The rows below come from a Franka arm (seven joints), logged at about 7 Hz.
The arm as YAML. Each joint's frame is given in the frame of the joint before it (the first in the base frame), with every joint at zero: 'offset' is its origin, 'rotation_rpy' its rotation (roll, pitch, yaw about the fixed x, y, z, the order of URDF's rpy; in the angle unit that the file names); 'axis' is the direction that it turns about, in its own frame. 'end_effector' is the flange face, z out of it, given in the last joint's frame.
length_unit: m
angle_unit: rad
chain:
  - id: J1
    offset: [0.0, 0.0, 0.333]
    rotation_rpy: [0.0, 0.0, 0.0]
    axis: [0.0, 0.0, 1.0]
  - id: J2
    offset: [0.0, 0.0, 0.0]
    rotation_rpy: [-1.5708, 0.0, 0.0]
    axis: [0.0, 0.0, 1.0]
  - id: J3
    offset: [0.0, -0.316, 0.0]
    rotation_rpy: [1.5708, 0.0, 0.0]
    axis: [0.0, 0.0, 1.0]
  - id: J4
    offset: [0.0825, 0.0, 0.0]
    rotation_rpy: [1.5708, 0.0, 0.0]
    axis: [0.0, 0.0, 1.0]
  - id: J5
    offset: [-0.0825, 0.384, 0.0]
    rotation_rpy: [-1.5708, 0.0, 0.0]
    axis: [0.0, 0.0, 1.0]
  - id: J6
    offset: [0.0, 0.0, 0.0]
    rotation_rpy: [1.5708, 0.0, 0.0]
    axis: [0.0, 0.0, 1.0]
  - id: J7
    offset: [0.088, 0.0, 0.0]
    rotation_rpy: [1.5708, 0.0, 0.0]
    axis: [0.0, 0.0, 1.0]
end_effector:
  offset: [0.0, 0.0, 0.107]
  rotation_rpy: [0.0, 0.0, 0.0]
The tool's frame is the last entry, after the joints.
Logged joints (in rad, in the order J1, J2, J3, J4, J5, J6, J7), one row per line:
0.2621 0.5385 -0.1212 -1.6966 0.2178 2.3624 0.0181
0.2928 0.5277 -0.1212 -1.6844 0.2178 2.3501 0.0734
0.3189 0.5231 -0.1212 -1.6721 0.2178 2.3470 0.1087
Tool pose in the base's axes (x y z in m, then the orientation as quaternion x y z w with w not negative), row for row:
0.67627 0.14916 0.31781 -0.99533 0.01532 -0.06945 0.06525
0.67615 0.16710 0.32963 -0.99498 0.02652 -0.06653 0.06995
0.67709 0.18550 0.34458 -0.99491 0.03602 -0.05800 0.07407
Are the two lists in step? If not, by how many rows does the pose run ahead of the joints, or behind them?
The pose runs 2 rows ahead of the joints: the pose in row i belongs to the joints in row i + 2.
